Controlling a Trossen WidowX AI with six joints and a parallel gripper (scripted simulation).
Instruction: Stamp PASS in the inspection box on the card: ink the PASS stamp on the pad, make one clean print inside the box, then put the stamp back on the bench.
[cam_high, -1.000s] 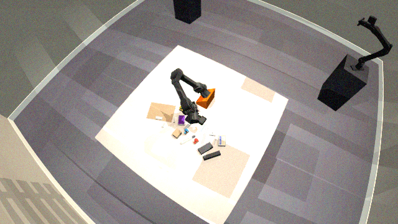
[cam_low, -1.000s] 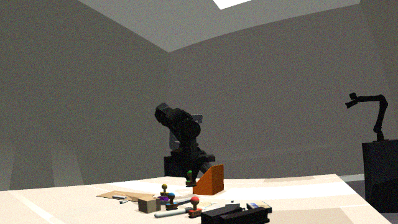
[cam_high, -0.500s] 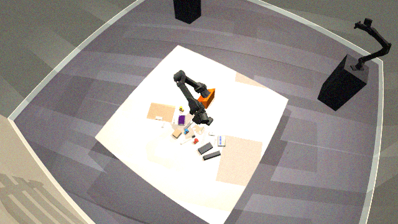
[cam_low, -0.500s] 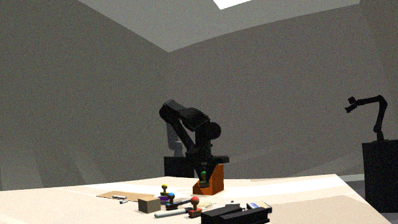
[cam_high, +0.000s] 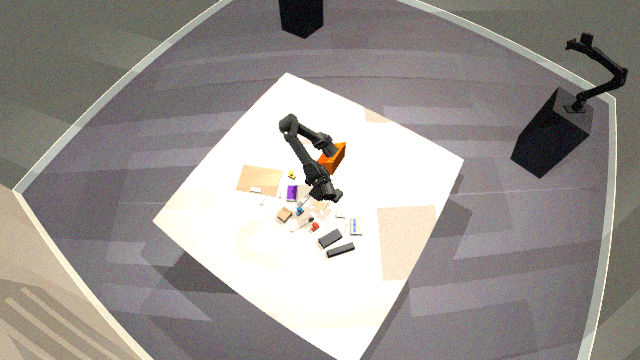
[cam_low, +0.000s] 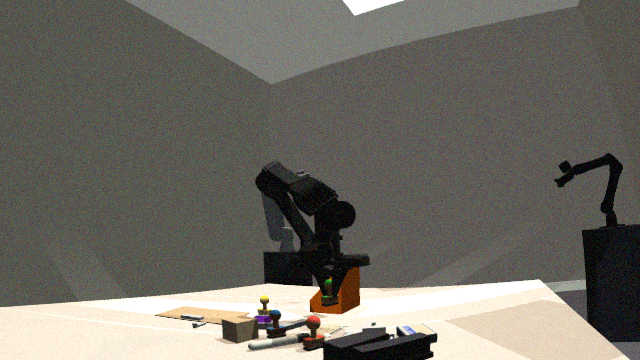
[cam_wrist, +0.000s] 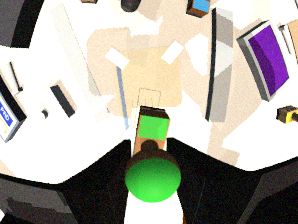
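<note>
Now: gripper tip 2 cm short of the white card and 8 cm above it. Round my gripper tip: blue-knobbed stamp (12 cm ahead, 6 cm to the right, 6 cm below); red-knobbed stamp (14 cm ahead, 5 cm to the left, 6 cm below); green-knobbed stamp (right at my gripper tip).
</note>
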